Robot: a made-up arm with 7 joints. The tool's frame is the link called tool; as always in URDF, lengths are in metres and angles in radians.
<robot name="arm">
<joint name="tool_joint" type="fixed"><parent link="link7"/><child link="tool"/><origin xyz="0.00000 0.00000 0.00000" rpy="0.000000 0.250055 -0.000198"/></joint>
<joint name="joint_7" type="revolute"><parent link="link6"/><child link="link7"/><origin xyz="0.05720 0.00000 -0.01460"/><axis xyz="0.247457 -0.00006 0.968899"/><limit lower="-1.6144" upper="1.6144" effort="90" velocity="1.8"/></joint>
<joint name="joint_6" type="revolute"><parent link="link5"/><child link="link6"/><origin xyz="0.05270 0.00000 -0.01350"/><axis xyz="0.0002 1 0.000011"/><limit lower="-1.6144" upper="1.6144" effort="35" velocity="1.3"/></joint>
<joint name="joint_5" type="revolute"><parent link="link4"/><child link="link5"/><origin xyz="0.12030 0.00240 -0.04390"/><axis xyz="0.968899 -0.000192 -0.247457"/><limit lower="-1.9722" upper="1.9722" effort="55" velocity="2.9"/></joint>
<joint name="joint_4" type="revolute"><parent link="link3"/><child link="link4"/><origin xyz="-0.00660 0.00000 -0.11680"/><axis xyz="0.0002 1 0.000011"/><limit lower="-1.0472" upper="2.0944" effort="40" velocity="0.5"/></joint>
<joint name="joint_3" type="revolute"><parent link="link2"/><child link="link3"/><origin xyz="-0.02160 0.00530 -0.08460"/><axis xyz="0.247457 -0.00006 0.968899"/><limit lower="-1.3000" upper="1.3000" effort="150" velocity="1.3"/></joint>
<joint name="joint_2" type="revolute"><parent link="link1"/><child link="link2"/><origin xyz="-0.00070 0.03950 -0.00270"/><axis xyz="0.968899 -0.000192 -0.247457"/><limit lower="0.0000" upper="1.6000" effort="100" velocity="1.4"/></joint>
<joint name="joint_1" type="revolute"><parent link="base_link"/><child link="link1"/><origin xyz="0.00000 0.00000 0.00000"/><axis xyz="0.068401 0.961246 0.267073"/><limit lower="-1.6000" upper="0.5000" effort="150" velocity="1.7"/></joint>
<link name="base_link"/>
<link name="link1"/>
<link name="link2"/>
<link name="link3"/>
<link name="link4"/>
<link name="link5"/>
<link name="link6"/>
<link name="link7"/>
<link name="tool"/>
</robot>
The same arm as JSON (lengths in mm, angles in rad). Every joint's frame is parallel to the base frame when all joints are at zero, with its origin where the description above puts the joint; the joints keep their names.
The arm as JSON. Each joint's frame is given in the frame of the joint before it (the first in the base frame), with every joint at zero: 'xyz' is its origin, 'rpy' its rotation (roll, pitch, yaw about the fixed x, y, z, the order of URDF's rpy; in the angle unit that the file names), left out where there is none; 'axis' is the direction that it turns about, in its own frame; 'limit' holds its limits. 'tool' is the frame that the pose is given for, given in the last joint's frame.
{
  "units": {
    "length": "mm",
    "angle": "rad"
  },
  "joints": [
    {
      "name": "joint_1",
      "type": "revolute",
      "origin": {
        "xyz": [
          0.0,
          0.0,
          0.0
        ]
      },
      "axis": [
        0.068403,
        0.961235,
        0.26711
      ],
      "limit": {
        "lower": -1.6,
        "upper": 0.5
      }
    },
    {
      "name": "joint_2",
      "type": "revolute",
      "origin": {
        "xyz": [
          -0.7,
          39.5,
          -2.7
        ]
      },
      "axis": [
        0.968889,
        -0.0002,
        -0.247497
      ],
      "limit": {
        "lower": 0.0,
        "upper": 1.6
      }
    },
    {
      "name": "joint_3",
      "type": "revolute",
      "origin": {
        "xyz": [
          -21.6,
          5.3,
          -84.6
        ]
      },
      "axis": [
        0.247497,
        -0.0001,
        0.968889
      ],
      "limit": {
        "lower": -1.3,
        "upper": 1.3
      }
    },
    {
      "name": "joint_4",
      "type": "revolute",
      "origin": {
        "xyz": [
          -6.6,
          0.0,
          -116.8
        ]
      },
      "axis": [
        0.0002,
        1.0,
        0.0
      ],
      "limit": {
        "lower": -1.0472,
        "upper": 2.0944
      }
    },
    {
      "name": "joint_5",
      "type": "revolute",
      "origin": {
        "xyz": [
          120.3,
          2.4,
          -43.9
        ]
      },
      "axis": [
        0.968889,
        -0.0002,
        -0.247497
      ],
      "limit": {
        "lower": -1.9722,
        "upper": 1.9722
      }
    },
    {
      "name": "joint_6",
      "type": "revolute",
      "origin": {
        "xyz": [
          52.7,
          0.0,
          -13.5
        ]
      },
      "axis": [
        0.0002,
        1.0,
        0.0
      ],
      "limit": {
        "lower": -1.6144,
        "upper": 1.6144
      }
    },
    {
      "name": "joint_7",
      "type": "revolute",
      "origin": {
        "xyz": [
          57.2,
          0.0,
          -14.6
        ]
      },
      "axis": [
        0.247497,
        -0.0001,
        0.968889
      ],
      "limit": {
        "lower": -1.6144,
        "upper": 1.6144
      }
    }
  ],
  "tool": {
    "origin": {
      "xyz": [
        0.0,
        0.0,
        0.0
      ],
      "rpy": [
        0.0,
        0.2501,
        -0.0002
      ]
    }
  }
}

